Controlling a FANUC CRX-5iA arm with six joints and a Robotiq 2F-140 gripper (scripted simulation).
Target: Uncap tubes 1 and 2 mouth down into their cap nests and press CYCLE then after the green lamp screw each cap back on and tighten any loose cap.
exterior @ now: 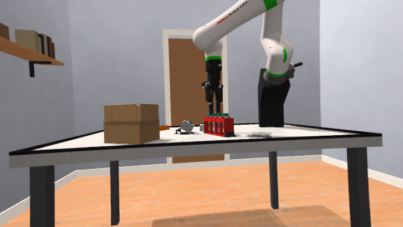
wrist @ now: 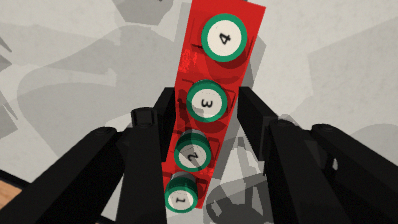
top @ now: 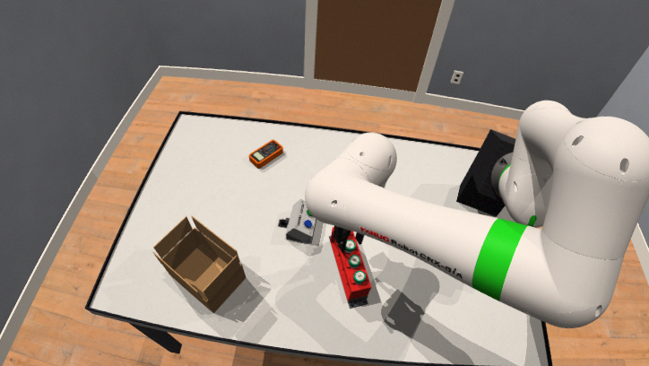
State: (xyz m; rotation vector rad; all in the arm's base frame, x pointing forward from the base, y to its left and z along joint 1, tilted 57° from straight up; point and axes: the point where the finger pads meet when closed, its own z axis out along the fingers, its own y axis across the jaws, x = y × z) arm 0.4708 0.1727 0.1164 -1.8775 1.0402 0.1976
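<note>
The cap 3 lies 4 cm below my hand. Round my hand: cap 1 (9 cm to the left, 5 cm behind, 4 cm below); then cap 2 (5 cm to the left, 4 cm below, 2 cm behind); then cap 4 (5 cm to the right, 4 cm below, 2 cm ahead).
</note>
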